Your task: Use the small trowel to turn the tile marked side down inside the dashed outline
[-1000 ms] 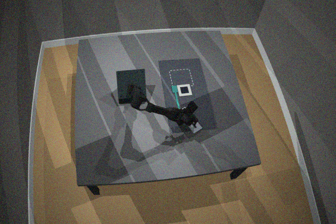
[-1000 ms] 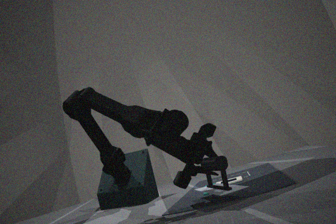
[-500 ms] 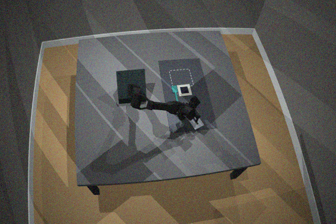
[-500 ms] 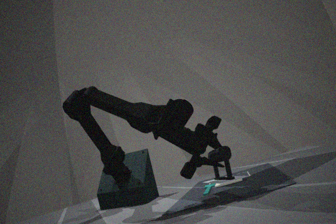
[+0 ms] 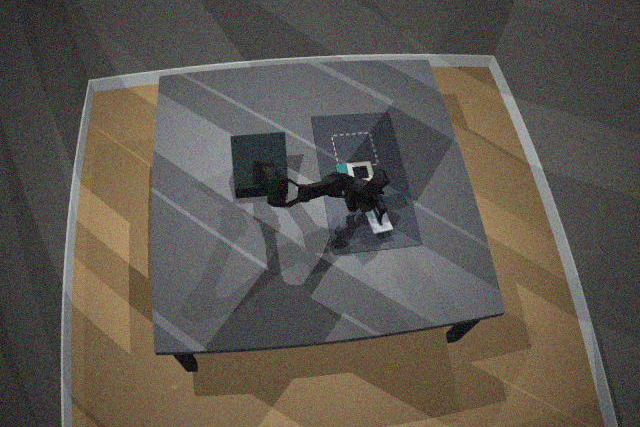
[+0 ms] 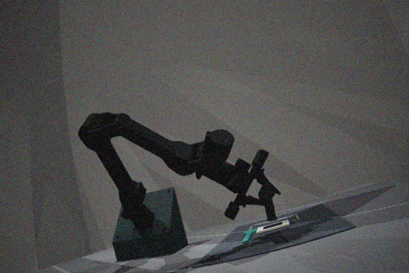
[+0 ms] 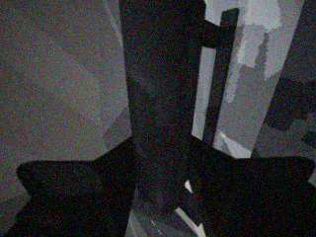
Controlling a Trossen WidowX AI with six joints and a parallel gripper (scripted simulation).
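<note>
The tile is 16 cm to the left of my gripper tip, 8 cm below it and 5 cm behind it. Round my gripper tip: dark mat 14 cm to the left, 11 cm below, 4 cm behind; then teal T-shaped trowel 12 cm behind, 11 cm to the left, 8 cm below.
</note>
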